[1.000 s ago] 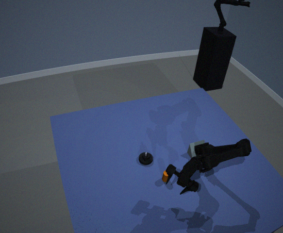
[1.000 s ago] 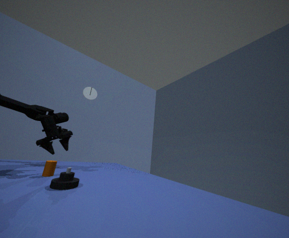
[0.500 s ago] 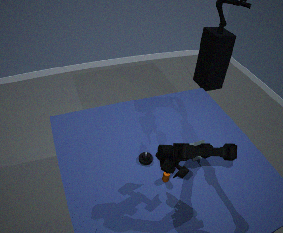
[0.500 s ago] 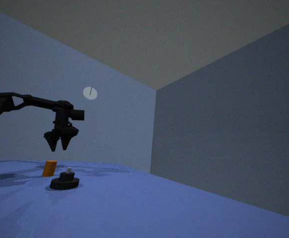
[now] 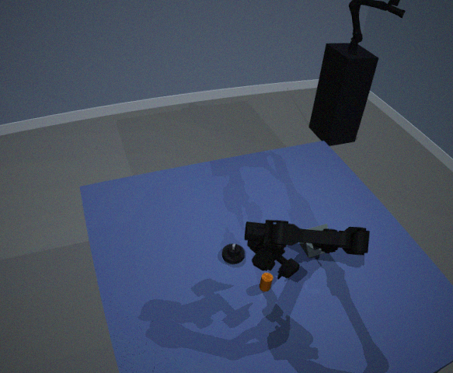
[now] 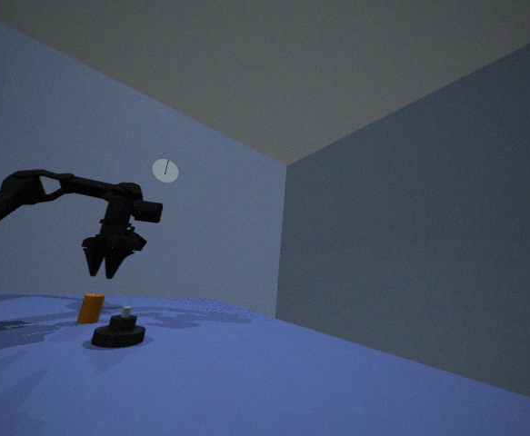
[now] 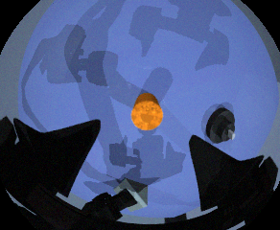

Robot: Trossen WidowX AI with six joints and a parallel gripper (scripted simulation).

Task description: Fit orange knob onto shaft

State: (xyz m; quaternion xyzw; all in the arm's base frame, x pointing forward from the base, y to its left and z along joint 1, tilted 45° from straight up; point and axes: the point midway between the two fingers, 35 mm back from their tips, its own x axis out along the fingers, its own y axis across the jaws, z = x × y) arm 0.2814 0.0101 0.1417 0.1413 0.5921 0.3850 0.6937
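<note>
Right now my gripper tip is 60 mm above the orange knob. Round my gripper tip: round pedestal (50 mm ahead, 180 mm to the right, 70 mm below).
</note>
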